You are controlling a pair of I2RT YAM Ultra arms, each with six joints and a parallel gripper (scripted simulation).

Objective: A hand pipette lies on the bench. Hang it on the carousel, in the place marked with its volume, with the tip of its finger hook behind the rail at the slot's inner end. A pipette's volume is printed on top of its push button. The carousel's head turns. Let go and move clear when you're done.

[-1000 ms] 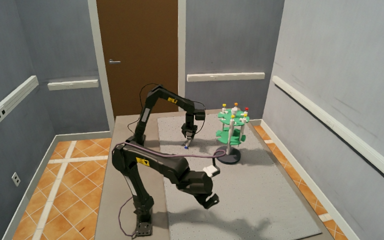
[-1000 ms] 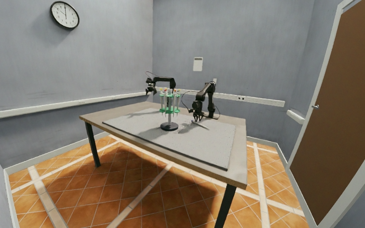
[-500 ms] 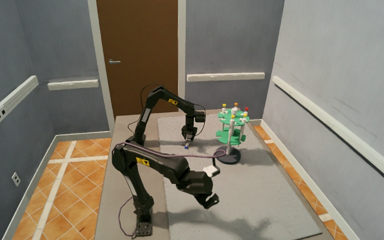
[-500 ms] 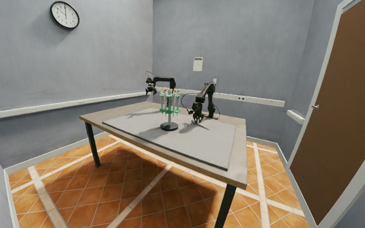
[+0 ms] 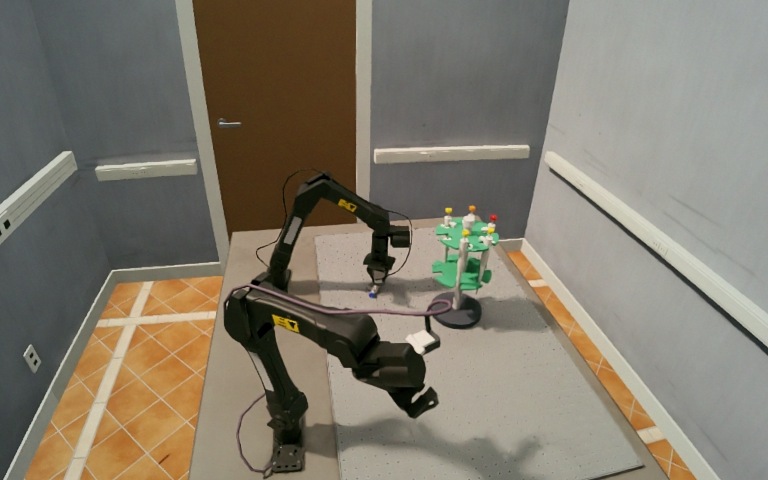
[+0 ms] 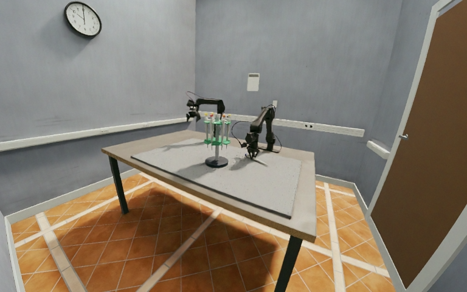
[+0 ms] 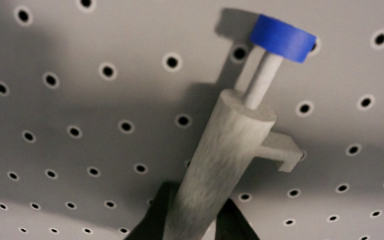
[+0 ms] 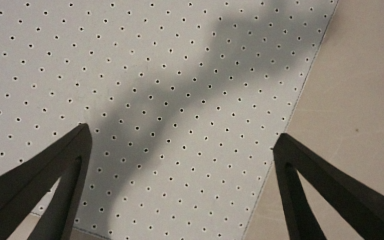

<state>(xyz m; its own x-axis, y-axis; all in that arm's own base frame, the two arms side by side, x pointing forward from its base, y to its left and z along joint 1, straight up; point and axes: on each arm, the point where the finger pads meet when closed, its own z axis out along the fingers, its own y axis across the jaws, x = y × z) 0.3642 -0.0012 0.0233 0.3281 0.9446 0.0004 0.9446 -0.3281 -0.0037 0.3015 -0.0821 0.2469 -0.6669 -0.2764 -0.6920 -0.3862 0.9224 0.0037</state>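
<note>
Now: left hand 3 cm to the right of the pipette.
</note>
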